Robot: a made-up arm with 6 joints.
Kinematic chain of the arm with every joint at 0, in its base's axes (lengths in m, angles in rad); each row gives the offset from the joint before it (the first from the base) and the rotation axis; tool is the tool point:
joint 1: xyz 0 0 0.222 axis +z
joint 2: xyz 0 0.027 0 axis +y
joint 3: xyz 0 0 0.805 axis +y
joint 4: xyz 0 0 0.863 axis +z
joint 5: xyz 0 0 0 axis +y
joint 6: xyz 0 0 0.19 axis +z
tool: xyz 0 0 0
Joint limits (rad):
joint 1: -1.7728..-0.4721
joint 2: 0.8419..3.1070
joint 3: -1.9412..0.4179
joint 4: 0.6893..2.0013
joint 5: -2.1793..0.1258
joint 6: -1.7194..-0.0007
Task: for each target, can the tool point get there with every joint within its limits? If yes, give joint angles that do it. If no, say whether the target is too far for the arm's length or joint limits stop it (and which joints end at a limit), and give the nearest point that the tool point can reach.
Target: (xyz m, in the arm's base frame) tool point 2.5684 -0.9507 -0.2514
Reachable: no: too far | nearest point 1.6521 -0.7865 -0.0964 | short by 0.944 m
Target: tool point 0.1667 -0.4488 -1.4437
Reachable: yes | joints -0.8972 2.8001 0.1742 1.3939 -1.2362 -0.6146
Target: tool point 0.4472 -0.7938 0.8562
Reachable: yes | joints -0.9311 1.9663 -1.7062 1.0195 -1.0716 -0.4210
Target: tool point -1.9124 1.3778 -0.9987
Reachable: no: too far | nearest point -0.3308 0.2384 -1.3934 | short by 1.989 m
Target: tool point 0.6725 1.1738 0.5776
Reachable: no: joint limits stop it (at a limit: joint 1, joint 2, joint 3, joint 4) | nearest point 0.0261 0.3463 1.1433 | short by 1.193 m
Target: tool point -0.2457 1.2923 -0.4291
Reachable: no: joint limits stop it (at a limit: joint 2, joint 3, joint 4) | nearest point -0.0649 0.3413 -1.2713 | short by 1.283 m
